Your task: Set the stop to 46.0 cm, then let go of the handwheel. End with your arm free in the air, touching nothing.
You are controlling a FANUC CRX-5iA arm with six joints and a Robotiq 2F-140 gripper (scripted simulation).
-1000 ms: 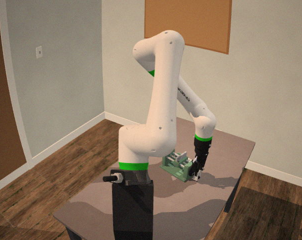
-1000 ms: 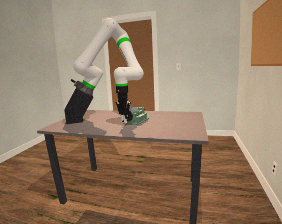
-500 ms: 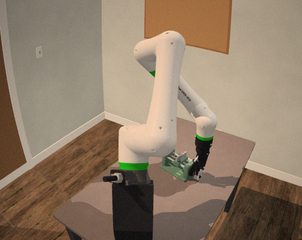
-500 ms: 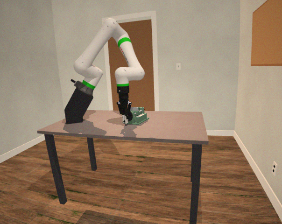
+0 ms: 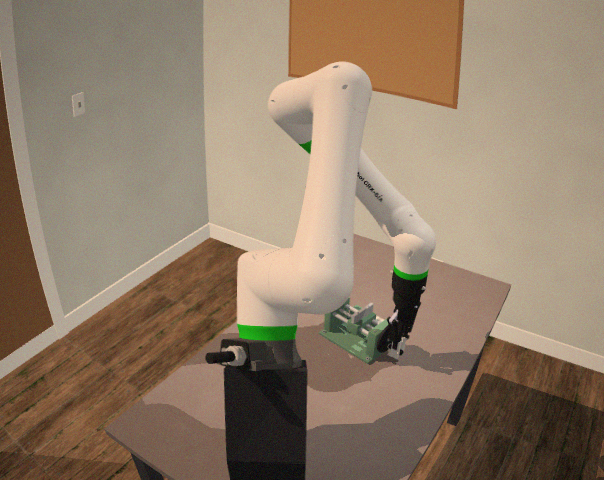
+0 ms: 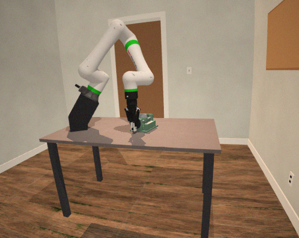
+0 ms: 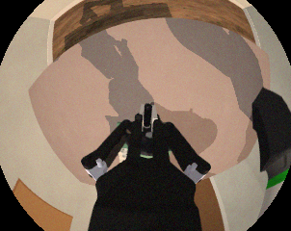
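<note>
Right now the black handwheel is 2 cm to the left of my hand and 1 cm below it. The rest, counted from my hand: green stop fixture: 1 cm ahead, 14 cm to the left, 3 cm above.
</note>
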